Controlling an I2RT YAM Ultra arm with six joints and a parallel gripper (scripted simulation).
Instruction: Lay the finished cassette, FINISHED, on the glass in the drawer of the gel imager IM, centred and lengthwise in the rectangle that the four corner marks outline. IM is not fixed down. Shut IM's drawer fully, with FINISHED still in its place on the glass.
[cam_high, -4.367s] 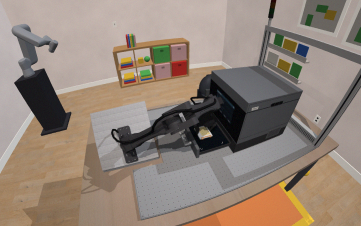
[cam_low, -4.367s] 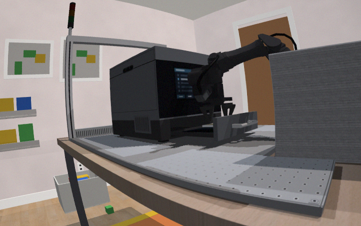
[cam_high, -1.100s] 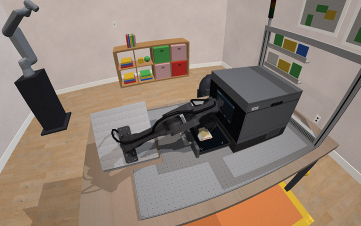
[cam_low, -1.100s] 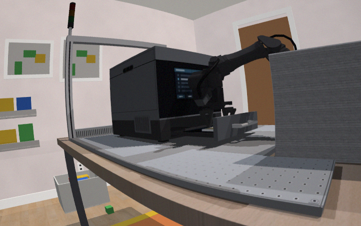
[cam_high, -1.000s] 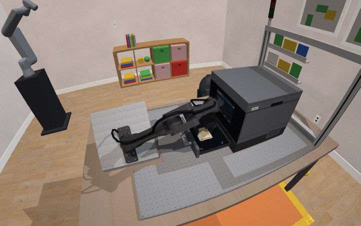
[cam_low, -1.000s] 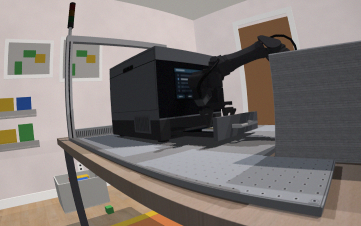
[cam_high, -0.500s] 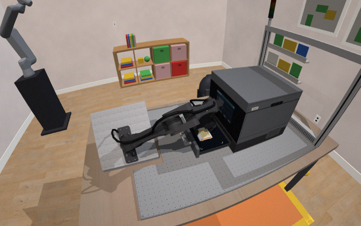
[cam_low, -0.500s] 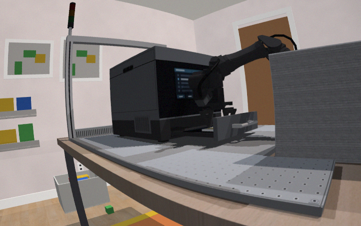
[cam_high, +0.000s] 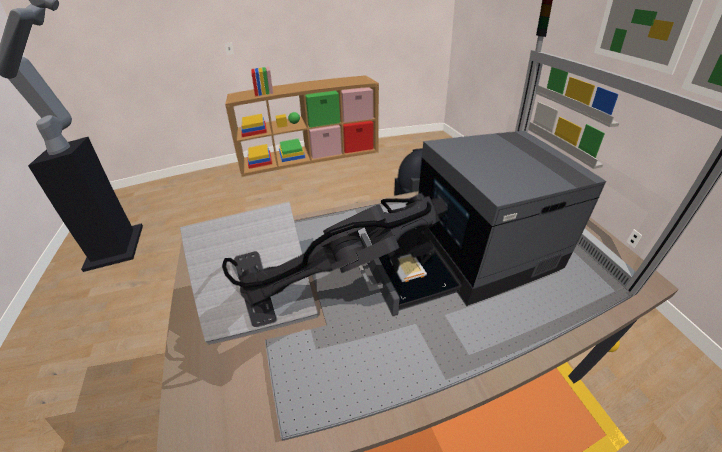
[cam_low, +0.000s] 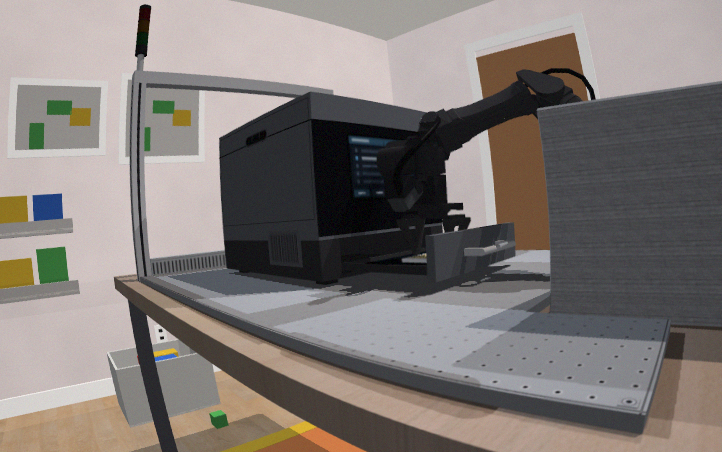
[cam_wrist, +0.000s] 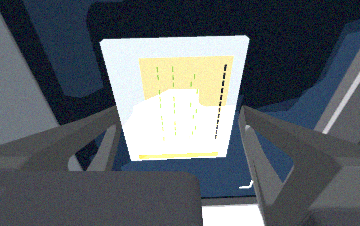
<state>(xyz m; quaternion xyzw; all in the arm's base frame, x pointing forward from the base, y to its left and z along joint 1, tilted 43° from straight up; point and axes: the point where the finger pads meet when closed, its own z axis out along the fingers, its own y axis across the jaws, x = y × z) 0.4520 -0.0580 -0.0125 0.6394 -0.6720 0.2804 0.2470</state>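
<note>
My gripper is now 10 mm short of the drawer. The rest, counted from my hand: metal frame post (730 mm ahead, 340 mm to the left, 230 mm above); then finished cassette (10 mm below).
</note>
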